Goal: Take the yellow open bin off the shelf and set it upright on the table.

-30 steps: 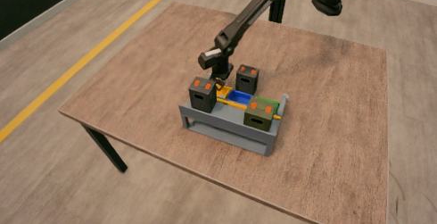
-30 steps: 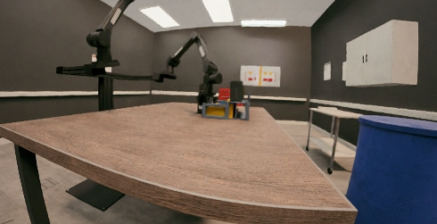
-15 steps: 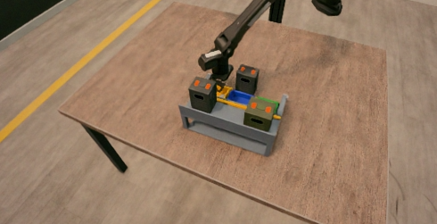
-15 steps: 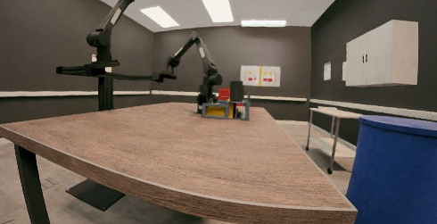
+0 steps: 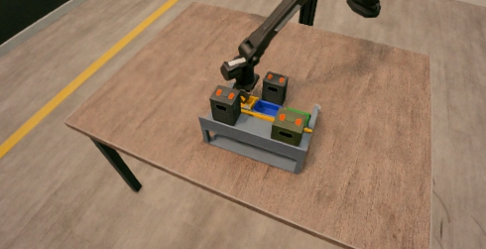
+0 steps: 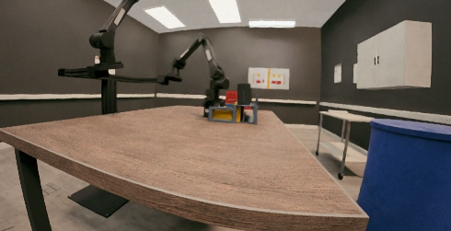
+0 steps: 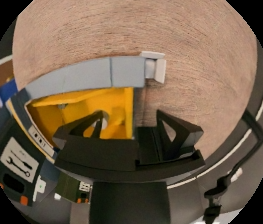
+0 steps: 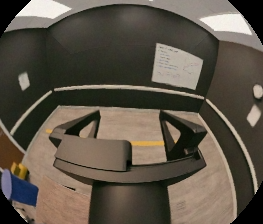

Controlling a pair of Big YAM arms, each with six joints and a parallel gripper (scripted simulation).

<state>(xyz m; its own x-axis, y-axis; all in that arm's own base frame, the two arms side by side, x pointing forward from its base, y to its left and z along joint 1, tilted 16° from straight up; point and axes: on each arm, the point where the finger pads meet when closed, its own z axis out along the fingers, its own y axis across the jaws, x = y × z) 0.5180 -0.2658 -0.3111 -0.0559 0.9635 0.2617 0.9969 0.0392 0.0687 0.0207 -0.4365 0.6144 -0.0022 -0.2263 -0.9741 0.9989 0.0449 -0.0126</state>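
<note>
My left gripper is now 80 mm short of the yellow open bin and 10 mm to the right of it. From my left hand the other things lie so: grey shelf: 120 mm to the left, 110 mm ahead, 30 mm above; then dark lidded bin: 100 mm to the left, 60 mm behind, 30 mm above.
</note>
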